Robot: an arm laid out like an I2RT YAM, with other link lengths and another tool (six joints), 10 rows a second.
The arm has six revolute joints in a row. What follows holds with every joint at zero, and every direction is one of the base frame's. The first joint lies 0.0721 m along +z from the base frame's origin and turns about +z. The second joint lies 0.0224 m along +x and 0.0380 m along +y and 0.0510 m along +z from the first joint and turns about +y. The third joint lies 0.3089 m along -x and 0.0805 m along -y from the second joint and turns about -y. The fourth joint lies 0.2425 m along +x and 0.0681 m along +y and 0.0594 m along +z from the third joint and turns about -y. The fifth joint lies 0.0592 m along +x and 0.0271 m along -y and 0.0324 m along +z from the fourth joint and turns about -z. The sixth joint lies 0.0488 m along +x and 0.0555 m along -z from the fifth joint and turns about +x. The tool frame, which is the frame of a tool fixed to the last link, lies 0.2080 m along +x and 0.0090 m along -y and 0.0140 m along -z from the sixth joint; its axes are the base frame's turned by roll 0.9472, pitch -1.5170 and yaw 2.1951 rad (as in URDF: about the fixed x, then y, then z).
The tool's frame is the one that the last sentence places.
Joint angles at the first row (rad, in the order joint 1, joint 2, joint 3, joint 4, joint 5, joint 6):
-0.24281 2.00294 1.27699 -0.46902 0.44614 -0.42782
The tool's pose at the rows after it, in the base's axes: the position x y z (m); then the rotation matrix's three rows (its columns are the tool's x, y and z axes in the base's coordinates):
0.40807, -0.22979, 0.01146; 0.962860, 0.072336, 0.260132; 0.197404, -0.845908, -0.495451; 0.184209, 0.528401, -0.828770
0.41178, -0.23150, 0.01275; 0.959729, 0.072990, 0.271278; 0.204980, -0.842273, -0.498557; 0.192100, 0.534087, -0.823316
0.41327, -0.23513, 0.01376; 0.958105, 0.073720, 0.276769; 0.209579, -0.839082, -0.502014; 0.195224, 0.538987, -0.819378
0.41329, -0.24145, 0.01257; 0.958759, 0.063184, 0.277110; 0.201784, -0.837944, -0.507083; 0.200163, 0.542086, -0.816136
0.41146, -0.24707, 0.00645; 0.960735, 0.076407, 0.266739; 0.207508, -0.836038, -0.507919; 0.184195, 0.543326, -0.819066
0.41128, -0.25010, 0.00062; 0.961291, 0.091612, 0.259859; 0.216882, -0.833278, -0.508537; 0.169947, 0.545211, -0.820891
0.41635, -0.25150, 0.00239; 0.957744, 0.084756, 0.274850; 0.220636, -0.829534, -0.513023; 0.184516, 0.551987, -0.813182
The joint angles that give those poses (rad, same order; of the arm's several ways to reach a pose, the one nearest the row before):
-0.24282 2.00293 1.27699 -0.45415 0.44613 -0.42784
-0.24433 2.00293 1.27698 -0.43927 0.44614 -0.43774
-0.25120 2.00293 1.27699 -0.42822 0.44575 -0.45033
-0.26456 2.00828 1.27659 -0.41369 0.44537 -0.45568
-0.27752 2.02430 1.27625 -0.40267 0.44423 -0.47741
-0.28324 2.04031 1.27622 -0.39121 0.44499 -0.49572
-0.28285 2.04032 1.27624 -0.37215 0.44538 -0.49877

